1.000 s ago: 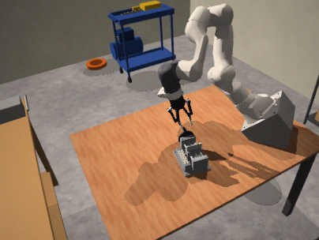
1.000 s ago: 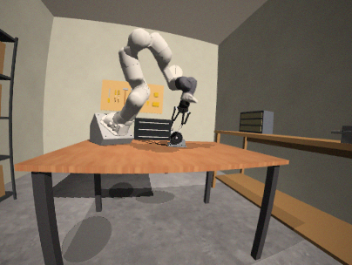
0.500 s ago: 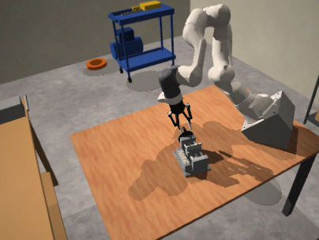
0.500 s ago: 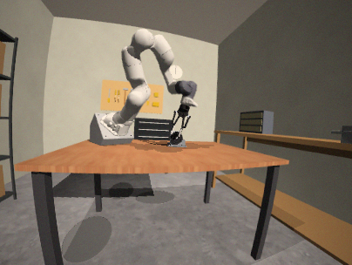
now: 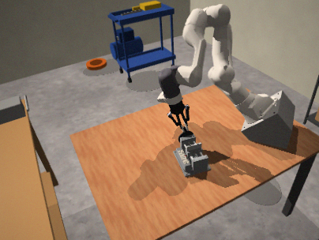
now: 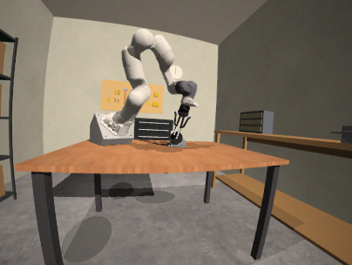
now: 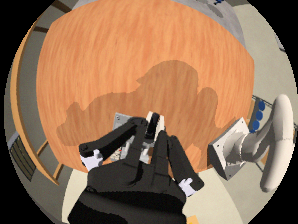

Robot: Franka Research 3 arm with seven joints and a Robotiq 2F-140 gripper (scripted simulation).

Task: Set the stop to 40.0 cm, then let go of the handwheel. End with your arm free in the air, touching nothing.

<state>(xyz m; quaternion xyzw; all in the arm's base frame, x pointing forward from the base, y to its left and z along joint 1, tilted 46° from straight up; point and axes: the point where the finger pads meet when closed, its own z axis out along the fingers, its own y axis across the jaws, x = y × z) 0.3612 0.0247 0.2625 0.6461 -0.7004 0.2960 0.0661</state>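
Right now the handwheel is 20 mm to the left of my hand and 30 mm below it.
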